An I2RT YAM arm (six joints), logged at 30 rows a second.
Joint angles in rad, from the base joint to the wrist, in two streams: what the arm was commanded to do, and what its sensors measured. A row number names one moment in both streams.
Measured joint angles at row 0:
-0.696, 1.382, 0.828, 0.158, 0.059, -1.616
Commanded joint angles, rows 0 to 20:
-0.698, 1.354, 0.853, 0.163, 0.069, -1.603
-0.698, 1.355, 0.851, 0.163, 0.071, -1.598
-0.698, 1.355, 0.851, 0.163, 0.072, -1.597
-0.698, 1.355, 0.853, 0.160, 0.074, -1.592
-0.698, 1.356, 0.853, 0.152, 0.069, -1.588
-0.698, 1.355, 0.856, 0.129, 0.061, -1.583
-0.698, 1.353, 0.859, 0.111, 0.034, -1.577
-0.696, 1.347, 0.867, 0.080, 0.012, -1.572
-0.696, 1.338, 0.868, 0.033, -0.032, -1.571
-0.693, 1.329, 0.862, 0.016, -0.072, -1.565
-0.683, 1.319, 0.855, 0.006, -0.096, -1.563
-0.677, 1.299, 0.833, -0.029, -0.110, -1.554
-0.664, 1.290, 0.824, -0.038, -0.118, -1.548
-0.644, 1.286, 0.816, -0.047, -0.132, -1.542
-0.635, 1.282, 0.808, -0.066, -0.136, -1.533
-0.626, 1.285, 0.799, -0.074, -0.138, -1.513
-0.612, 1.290, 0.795, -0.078, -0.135, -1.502
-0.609, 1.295, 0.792, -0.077, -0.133, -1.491
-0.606, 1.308, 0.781, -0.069, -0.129, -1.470
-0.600, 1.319, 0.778, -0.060, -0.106, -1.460
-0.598, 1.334, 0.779, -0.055, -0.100, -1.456
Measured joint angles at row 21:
-0.609, 1.322, 0.799, -0.028, -0.091, -1.522
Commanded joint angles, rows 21 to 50:
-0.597, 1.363, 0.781, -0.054, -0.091, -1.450
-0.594, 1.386, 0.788, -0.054, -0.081, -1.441
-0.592, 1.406, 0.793, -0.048, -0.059, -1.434
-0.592, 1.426, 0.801, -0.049, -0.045, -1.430
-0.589, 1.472, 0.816, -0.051, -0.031, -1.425
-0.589, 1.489, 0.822, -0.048, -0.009, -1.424
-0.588, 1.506, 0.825, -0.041, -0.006, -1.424
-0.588, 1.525, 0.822, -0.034, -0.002, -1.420
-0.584, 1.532, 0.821, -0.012, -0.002, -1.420
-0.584, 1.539, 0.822, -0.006, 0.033, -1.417
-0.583, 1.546, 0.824, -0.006, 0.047, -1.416
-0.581, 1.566, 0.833, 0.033, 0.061, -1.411
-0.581, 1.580, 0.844, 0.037, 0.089, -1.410
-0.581, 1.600, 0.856, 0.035, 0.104, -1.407
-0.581, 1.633, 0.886, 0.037, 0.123, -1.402
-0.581, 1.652, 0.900, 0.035, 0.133, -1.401
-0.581, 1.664, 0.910, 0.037, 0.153, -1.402
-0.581, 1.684, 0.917, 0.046, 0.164, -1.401
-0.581, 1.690, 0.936, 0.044, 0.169, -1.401
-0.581, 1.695, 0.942, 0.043, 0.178, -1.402
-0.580, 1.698, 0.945, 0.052, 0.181, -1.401
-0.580, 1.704, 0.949, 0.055, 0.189, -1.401
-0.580, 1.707, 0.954, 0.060, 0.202, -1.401
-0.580, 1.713, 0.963, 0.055, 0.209, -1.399
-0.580, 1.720, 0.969, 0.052, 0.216, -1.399
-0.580, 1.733, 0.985, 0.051, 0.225, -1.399
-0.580, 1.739, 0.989, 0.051, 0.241, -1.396
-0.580, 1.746, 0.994, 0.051, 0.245, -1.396
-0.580, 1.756, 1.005, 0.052, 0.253, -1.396
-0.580, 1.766, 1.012, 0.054, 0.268, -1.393
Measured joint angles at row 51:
-0.583, 1.749, 0.959, 0.031, 0.201, -1.410
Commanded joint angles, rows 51 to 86:
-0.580, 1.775, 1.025, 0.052, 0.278, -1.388
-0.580, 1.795, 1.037, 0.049, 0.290, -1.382
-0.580, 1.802, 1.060, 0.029, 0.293, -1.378
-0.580, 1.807, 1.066, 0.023, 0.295, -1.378
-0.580, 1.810, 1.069, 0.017, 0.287, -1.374
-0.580, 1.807, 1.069, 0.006, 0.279, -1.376
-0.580, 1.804, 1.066, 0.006, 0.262, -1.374
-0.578, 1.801, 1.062, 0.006, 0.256, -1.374
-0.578, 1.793, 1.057, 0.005, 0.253, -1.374
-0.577, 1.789, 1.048, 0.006, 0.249, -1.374
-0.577, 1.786, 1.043, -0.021, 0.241, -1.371
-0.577, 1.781, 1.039, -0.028, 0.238, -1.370
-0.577, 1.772, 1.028, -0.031, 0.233, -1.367
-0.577, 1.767, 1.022, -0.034, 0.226, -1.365
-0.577, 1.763, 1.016, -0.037, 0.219, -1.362
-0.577, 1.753, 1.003, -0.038, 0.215, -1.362
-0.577, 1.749, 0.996, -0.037, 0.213, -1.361
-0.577, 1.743, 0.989, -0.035, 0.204, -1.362
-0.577, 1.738, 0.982, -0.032, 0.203, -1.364
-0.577, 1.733, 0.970, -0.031, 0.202, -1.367
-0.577, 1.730, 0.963, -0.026, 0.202, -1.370
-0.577, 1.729, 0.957, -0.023, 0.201, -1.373
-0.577, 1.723, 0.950, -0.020, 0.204, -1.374
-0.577, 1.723, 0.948, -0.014, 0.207, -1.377
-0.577, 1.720, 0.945, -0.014, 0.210, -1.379
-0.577, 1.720, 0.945, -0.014, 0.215, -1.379
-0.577, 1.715, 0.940, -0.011, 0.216, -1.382
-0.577, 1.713, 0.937, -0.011, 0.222, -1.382
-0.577, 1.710, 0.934, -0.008, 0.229, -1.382
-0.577, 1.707, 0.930, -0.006, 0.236, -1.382
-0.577, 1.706, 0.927, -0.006, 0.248, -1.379
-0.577, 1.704, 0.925, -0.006, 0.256, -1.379
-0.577, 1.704, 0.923, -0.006, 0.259, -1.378
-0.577, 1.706, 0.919, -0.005, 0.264, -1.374
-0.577, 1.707, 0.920, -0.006, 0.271, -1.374
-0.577, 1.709, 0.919, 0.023, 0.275, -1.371
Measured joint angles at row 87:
-0.580, 1.758, 0.937, 0.017, 0.242, -1.383
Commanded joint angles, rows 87 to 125:
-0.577, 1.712, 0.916, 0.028, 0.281, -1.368
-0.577, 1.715, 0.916, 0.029, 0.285, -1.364
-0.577, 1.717, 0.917, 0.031, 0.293, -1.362
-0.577, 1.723, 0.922, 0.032, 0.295, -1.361
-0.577, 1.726, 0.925, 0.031, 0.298, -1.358
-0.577, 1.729, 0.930, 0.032, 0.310, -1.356
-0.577, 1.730, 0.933, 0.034, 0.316, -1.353
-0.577, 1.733, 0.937, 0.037, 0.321, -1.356
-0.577, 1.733, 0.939, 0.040, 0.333, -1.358
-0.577, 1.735, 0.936, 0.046, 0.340, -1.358
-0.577, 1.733, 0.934, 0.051, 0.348, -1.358
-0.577, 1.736, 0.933, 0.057, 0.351, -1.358
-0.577, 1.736, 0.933, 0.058, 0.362, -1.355
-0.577, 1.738, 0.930, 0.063, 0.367, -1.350
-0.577, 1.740, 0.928, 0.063, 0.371, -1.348
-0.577, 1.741, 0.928, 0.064, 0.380, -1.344
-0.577, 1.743, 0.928, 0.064, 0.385, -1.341
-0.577, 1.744, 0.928, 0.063, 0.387, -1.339
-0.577, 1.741, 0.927, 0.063, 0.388, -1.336
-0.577, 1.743, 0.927, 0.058, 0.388, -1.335
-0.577, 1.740, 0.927, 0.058, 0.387, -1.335
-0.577, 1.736, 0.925, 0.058, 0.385, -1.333
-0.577, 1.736, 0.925, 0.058, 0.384, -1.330
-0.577, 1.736, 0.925, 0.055, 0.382, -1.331
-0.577, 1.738, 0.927, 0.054, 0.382, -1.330
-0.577, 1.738, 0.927, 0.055, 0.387, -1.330
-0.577, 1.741, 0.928, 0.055, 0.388, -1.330
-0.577, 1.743, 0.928, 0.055, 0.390, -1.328
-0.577, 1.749, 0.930, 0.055, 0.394, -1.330
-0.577, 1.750, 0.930, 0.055, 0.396, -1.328
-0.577, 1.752, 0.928, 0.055, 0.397, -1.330
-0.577, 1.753, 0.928, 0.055, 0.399, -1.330
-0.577, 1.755, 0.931, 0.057, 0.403, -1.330
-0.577, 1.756, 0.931, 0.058, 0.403, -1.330
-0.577, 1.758, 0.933, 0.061, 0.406, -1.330
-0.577, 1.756, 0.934, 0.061, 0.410, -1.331
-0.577, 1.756, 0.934, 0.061, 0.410, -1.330
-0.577, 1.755, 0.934, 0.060, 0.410, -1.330
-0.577, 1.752, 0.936, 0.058, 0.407, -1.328
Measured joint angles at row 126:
-0.562, 1.763, 0.929, 0.057, 0.308, -1.322
